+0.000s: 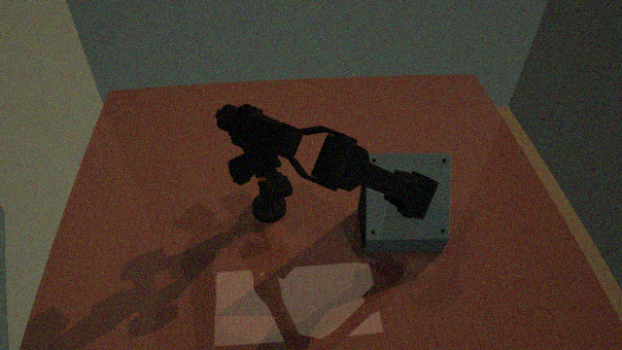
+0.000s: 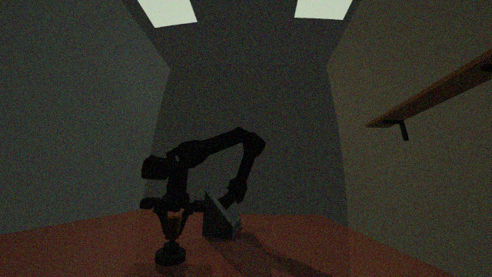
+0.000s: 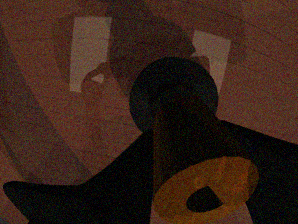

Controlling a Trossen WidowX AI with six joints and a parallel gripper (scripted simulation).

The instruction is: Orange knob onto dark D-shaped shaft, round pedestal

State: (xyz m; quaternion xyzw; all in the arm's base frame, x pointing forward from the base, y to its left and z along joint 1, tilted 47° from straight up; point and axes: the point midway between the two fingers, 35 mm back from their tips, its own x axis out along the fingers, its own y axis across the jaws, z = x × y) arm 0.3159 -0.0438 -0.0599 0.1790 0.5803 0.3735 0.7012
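Now: the orange knob 20 mm above my gripper tip. The rest, counted from my gripper tip: pedestal (40 mm below).
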